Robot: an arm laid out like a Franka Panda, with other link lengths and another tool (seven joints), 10 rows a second.
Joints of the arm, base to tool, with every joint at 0 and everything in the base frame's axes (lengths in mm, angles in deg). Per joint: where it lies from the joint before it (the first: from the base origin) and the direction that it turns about. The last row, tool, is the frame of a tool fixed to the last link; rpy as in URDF.
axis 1: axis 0 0 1 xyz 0 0 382.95
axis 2: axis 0 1 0 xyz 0 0 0
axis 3: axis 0 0 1 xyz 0 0 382.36
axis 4: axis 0 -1 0 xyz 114.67 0 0
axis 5: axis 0 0 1 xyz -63.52 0 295.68
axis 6: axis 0 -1 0 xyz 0 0 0
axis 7: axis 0 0 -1 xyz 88 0 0
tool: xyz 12 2 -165.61 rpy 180 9.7 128.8
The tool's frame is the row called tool.
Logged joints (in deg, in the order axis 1, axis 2, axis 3, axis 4, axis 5, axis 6, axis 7), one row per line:
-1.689, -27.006, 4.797, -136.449, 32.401, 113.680, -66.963
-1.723, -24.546, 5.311, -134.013, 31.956, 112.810, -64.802
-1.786, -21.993, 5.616, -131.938, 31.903, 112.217, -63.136
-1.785, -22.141, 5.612, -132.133, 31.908, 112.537, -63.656
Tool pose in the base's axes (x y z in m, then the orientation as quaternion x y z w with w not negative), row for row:
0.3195, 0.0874, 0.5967, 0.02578, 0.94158, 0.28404, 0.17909
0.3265, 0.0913, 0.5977, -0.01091, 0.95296, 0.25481, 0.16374
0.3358, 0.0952, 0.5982, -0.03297, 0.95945, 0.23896, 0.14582
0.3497, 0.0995, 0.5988, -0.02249, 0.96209, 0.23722, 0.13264
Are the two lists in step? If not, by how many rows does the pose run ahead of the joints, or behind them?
The pose runs 2 rows behind the joints: the pose in row i belongs to the joints in row i - 2.
